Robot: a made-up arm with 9 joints. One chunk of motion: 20 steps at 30 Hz.
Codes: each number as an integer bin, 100 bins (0 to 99) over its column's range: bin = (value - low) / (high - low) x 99, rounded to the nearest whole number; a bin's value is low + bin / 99 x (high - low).
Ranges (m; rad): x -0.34..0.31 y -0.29..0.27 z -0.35..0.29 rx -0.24..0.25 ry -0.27..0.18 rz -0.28..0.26
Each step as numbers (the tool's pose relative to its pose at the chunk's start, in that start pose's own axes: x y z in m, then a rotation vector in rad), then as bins.
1 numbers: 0.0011 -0.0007 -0.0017 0.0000 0.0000 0.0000
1 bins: 52 51 54 48 59 51
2 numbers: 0.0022 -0.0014 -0.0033 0.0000 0.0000 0.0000
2 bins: 52 51 54 48 59 51
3 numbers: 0.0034 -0.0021 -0.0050 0.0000 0.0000 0.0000
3 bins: 52 51 53 48 59 51
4 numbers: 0.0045 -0.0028 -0.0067 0.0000 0.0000 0.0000
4 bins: 52 51 53 48 59 51
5 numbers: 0.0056 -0.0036 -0.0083 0.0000 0.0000 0.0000
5 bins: 53 51 53 48 59 51
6 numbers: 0.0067 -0.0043 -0.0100 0.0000 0.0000 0.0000
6 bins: 53 51 53 48 59 51
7 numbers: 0.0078 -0.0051 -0.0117 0.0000 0.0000 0.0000
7 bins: 53 50 52 48 59 51
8 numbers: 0.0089 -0.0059 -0.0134 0.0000 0.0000 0.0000
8 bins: 53 50 52 48 59 51
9 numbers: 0.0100 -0.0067 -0.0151 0.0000 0.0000 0.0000
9 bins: 53 50 52 48 59 51
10 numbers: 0.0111 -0.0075 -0.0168 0.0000 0.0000 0.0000
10 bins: 53 50 52 48 59 51
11 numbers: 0.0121 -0.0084 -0.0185 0.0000 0.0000 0.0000
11 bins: 54 50 51 48 59 51
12 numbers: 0.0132 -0.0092 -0.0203 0.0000 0.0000 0.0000
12 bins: 54 50 51 48 59 51
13 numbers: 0.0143 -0.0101 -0.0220 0.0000 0.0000 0.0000
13 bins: 54 49 51 48 59 51
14 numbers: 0.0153 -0.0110 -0.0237 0.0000 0.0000 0.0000
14 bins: 54 49 50 48 59 51
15 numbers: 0.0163 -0.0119 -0.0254 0.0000 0.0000 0.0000
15 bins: 54 49 50 48 59 51
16 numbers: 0.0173 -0.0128 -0.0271 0.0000 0.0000 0.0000
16 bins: 54 49 50 48 59 51
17 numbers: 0.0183 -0.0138 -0.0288 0.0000 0.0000 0.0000
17 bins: 55 49 50 48 59 51
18 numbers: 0.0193 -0.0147 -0.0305 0.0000 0.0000 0.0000
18 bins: 55 49 49 48 59 51
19 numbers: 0.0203 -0.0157 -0.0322 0.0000 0.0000 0.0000
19 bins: 55 48 49 48 59 51
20 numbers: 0.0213 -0.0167 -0.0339 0.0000 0.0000 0.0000
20 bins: 55 48 49 48 59 51
